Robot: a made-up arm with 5 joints.
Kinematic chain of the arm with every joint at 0, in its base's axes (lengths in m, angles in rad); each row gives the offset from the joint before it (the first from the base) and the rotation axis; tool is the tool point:
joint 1: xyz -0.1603 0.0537 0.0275 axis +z
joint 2: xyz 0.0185 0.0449 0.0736 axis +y
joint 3: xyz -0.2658 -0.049 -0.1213 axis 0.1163 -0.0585 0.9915
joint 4: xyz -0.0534 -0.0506 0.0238 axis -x
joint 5: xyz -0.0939 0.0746 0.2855 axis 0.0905 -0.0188 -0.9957
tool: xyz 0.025 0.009 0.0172
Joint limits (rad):
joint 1: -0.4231..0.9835
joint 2: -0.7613..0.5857
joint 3: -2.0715..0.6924
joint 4: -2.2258..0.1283
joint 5: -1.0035..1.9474
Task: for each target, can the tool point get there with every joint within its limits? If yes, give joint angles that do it. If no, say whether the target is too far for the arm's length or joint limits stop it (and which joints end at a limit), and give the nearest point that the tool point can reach.
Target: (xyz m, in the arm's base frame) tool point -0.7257 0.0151 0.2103
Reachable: yes | joints 0.4586 0.1510 -1.8474 -1.6310 -0.2161
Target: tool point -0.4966 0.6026 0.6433
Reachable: no: too far | nearest point -0.4585 0.4217 0.4443 | short by 0.272 m
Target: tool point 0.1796 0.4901 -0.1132
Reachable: no: joint limits stop it (at a limit: joint 1, joint 2, joint 3, joint 4, joint 5) | nearest point -0.2328 0.3903 -0.3855 | short by 0.504 m
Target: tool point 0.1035 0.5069 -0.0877
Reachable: no: joint limits stop it (at a limit: joint 1, joint 2, joint 3, joint 5) | nearest point -0.2629 0.4150 -0.3565 | short by 0.464 m
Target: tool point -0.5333 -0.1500 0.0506
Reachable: yes | joints 0.0485 -0.6451 0.3499 -0.5656 -0.6386
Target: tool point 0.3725 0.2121 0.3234
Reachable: no: joint limits stop it (at a limit: joint 1, joint 2, joint 4, joint 5) | nearest point -0.0811 0.1522 0.2746 | short by 0.460 m
